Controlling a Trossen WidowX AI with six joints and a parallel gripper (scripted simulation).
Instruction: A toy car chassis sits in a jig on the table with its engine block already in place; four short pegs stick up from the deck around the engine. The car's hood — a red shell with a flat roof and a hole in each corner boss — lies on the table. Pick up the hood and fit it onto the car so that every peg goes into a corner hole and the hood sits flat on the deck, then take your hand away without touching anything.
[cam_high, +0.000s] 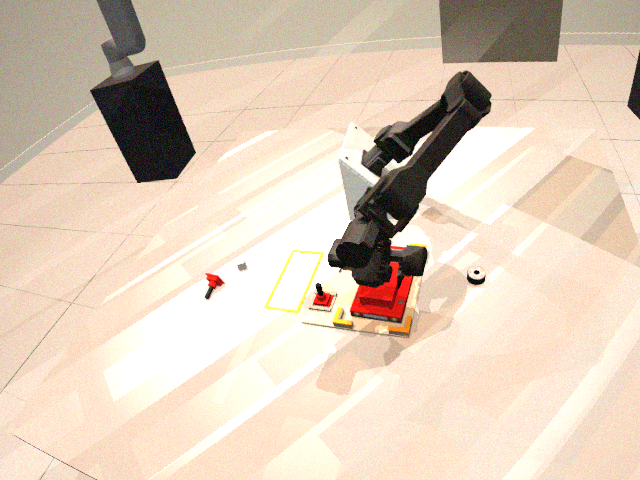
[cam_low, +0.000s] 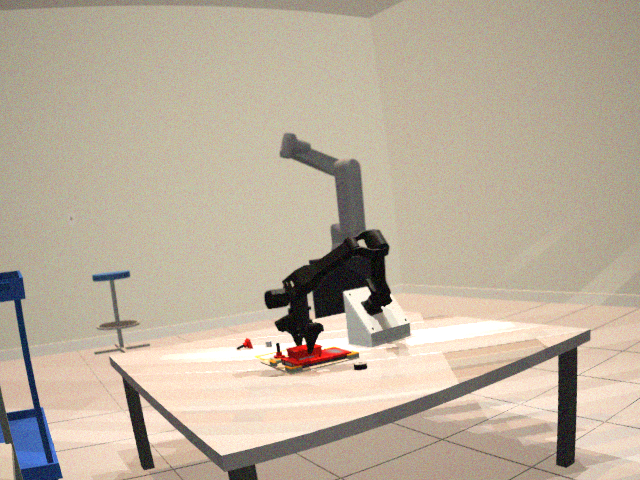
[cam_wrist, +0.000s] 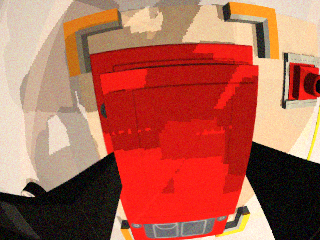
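My gripper tip is 2 cm above the grey engine block. From my gripper tip the other things lie so: black-and-white wheel (20 cm to the left, 5 cm behind, 3 cm below); then red hood (1 cm above).
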